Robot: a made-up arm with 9 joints. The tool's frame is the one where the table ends.
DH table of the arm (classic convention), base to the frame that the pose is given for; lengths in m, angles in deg. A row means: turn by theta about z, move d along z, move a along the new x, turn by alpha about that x. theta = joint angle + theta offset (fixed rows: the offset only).
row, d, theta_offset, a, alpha
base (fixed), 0.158, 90, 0, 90
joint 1, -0.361, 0, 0.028, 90
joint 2, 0.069, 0, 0.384, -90
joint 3, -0.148, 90, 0.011, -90
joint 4, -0.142, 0, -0.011, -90
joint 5, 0.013, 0, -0.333, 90
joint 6, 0.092, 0, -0.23, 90
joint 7, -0.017, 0, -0.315, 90
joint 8, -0.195, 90, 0.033, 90
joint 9, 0, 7.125, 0.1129, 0
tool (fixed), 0.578, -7.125, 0, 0
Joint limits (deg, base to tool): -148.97..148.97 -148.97..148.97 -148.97..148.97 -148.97..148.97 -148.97..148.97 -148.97..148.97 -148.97..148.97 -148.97..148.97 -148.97..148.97
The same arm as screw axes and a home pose.
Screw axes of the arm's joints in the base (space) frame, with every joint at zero. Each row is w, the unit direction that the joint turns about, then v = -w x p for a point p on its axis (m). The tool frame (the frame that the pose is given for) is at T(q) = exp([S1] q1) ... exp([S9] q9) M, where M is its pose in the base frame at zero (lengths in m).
S1: w 1 0 0 v 0.0000 0.1580 0.0000
S2: w 0 0 -1 v -0.0280 -0.3610 0.0000
S3: w 1 0 0 v 0.0000 0.0890 -0.4120
S4: w 0 -1 0 v 0.1000 0.0000 0.5090
S5: w -1 0 0 v 0.0000 -0.0890 0.5540
S6: w 0 -1 0 v -0.2440 0.0000 0.5220
S7: w 1 0 0 v 0.0000 -0.4740 -0.4620
S8: w 0 1 0 v 0.7890 0.0000 -0.5390
S9: w 0 0 1 v 0.2670 0.5060 0.0000
M: xyz -0.3940 0.2810 -0.2110 (m) rpy 0.00 0.00 0.00 (deg, as in URDF)
Joint limits (deg, base to tool): -148.97..148.97 -148.97..148.97 -148.97..148.97 -148.97..148.97 -148.97..148.97 -148.97..148.97 -148.97..148.97 -148.97..148.97 -148.97..148.97

